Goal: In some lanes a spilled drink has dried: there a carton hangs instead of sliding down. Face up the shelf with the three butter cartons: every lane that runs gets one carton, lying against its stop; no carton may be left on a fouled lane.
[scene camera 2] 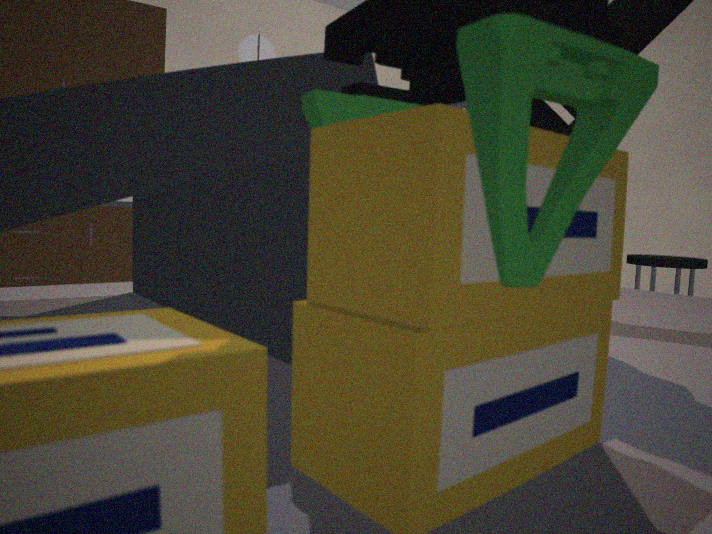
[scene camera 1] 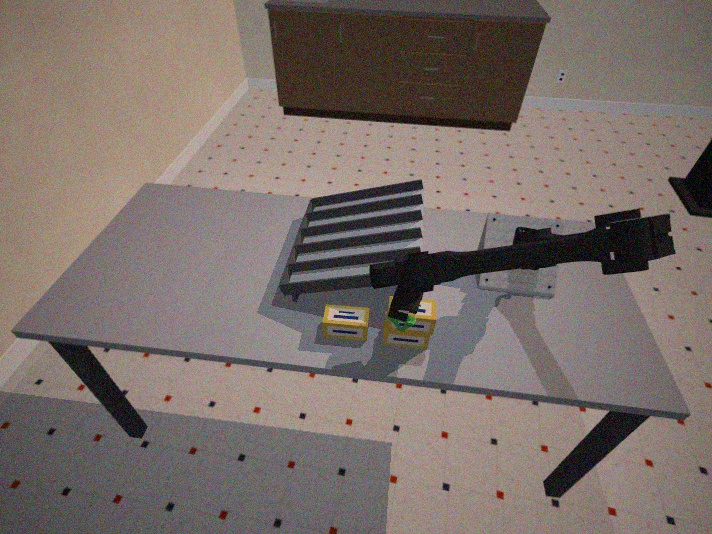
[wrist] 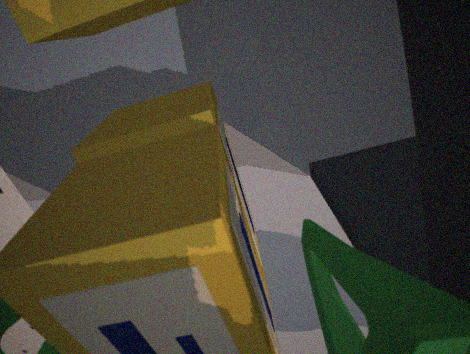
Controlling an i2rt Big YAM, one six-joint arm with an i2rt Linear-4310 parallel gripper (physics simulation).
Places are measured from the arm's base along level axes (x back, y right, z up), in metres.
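Pixels of known places: gripper, between the fingertips: (scene camera 1: 404, 316).
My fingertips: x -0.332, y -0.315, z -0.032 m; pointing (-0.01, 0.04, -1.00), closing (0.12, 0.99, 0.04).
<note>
Behind a point stands the place of what it marks.
The upper butter carton (scene camera 1: 426, 328) {y -0.353, x -0.273, z -0.019 m} (scene camera 2: 379, 218) {y -0.338, x -0.376, z -0.013 m} (wrist: 145, 200) {y -0.319, x -0.377, z 0.003 m} lies on the lower carton (scene camera 1: 406, 340) {y -0.358, x -0.318, z -0.077 m} (scene camera 2: 368, 390) {y -0.343, x -0.382, z -0.067 m} (wrist: 155, 117) {y -0.325, x -0.383, z -0.059 m}, slightly offset. A third carton (scene camera 1: 346, 324) {y -0.364, x -0.480, z -0.046 m} (scene camera 2: 129, 413) {y -0.363, x -0.456, z -0.055 m} (wrist: 100, 22) {y -0.337, x -0.426, z -0.062 m} lies apart, to their left in scene camera 1. My gripper (scene camera 1: 402, 323) {y -0.315, x -0.332, z -0.032 m} (scene camera 2: 414, 201) {y -0.315, x -0.332, z -0.032 m} (wrist: 201, 236) {y -0.315, x -0.332, z -0.032 m} is open, its green fingers on opposite sides of the upper carton, not clamped; the carton partly hides one finger. The sloping shelf (scene camera 1: 368, 191) (scene camera 2: 218, 172) has several lanes between dark dividers. No carton shows in its visible lanes, and no dried spill can be made out.
The shelf stands behind the cartons on the grey table (scene camera 1: 143, 275) {y -0.262, x -1.155, z -0.109 m}. My forearm passes over the shelf's near right corner and hides part of it. The arm's base plate (scene camera 1: 537, 282) {y -0.064, x 0.047, z -0.073 m} is to the right. The table's front edge runs close before the cartons.
</note>
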